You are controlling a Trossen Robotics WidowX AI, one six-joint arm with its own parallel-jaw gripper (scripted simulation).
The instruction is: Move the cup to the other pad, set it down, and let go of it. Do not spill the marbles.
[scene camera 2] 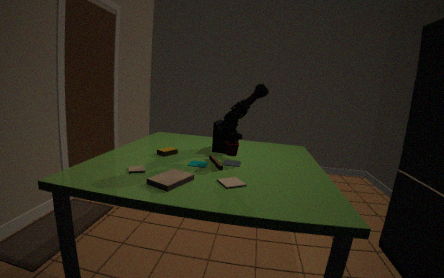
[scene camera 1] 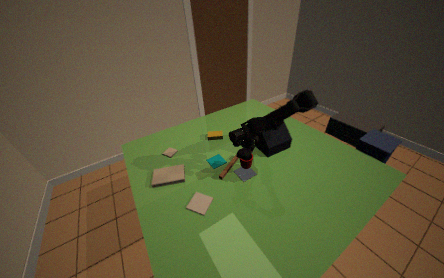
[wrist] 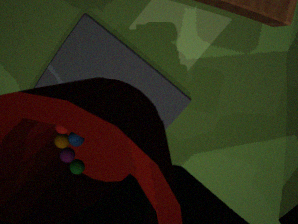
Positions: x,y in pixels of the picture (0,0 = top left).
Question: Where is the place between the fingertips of my gripper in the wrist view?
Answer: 160,173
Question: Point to a grey-blue pad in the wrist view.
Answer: At 90,50
